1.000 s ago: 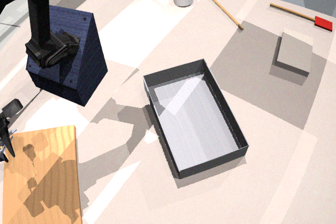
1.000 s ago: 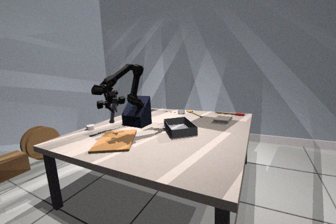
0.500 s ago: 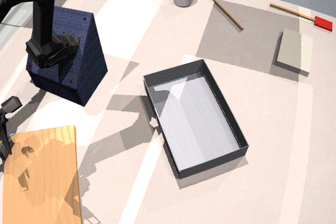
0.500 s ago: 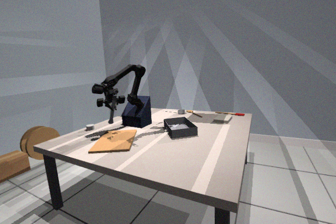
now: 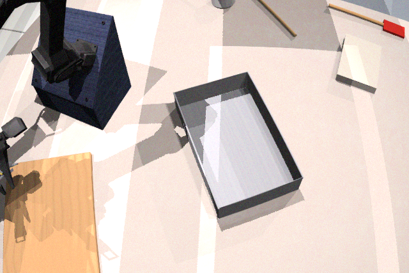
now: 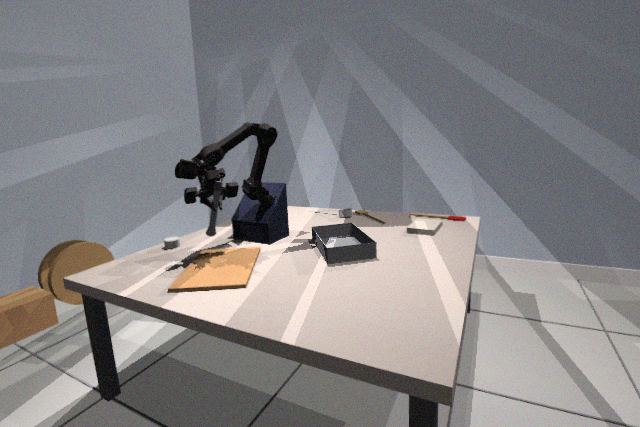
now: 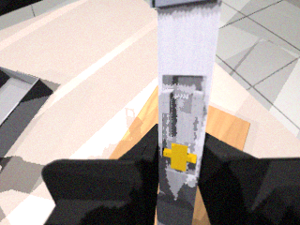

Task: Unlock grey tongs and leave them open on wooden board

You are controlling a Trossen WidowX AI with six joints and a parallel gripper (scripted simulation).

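My gripper tip is now 20 mm past the yellow lock, 10 mm to the right of it and 30 mm below it. Round my gripper tip: roasting tin (260 mm ahead, 380 mm to the left, 190 mm below); then white block (480 mm ahead, 770 mm to the left, 200 mm below); then wooden board (20 mm behind, 210 mm below).
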